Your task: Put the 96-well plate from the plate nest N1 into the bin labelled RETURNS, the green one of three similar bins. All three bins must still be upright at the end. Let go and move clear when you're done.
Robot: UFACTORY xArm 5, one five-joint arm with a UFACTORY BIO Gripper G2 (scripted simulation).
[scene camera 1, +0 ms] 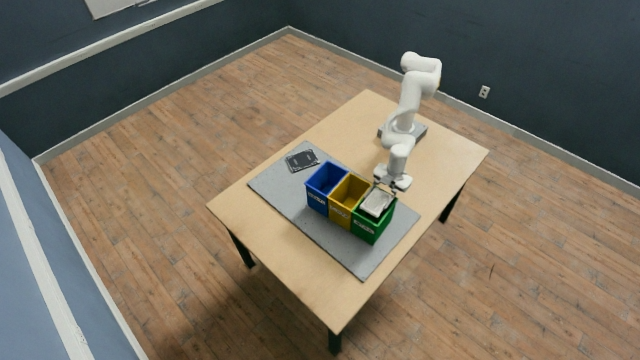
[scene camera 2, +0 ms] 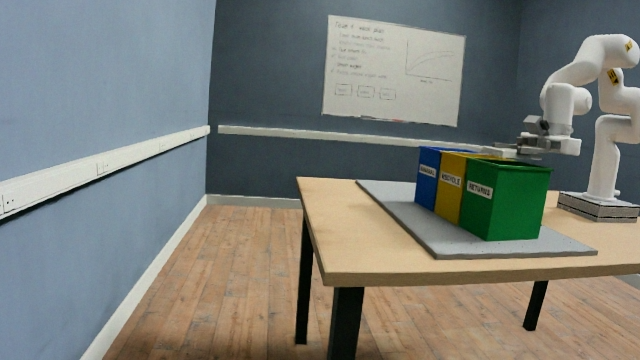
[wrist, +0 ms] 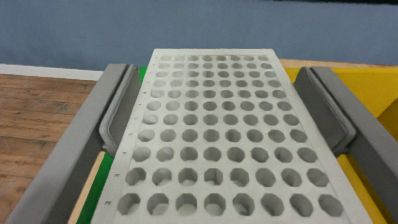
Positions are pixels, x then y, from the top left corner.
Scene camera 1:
yellow bin: 347, 194
blue bin: 319, 185
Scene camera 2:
yellow bin: 453, 168
green returns bin: 500, 203
blue bin: 429, 160
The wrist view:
white 96-well plate: 198, 110
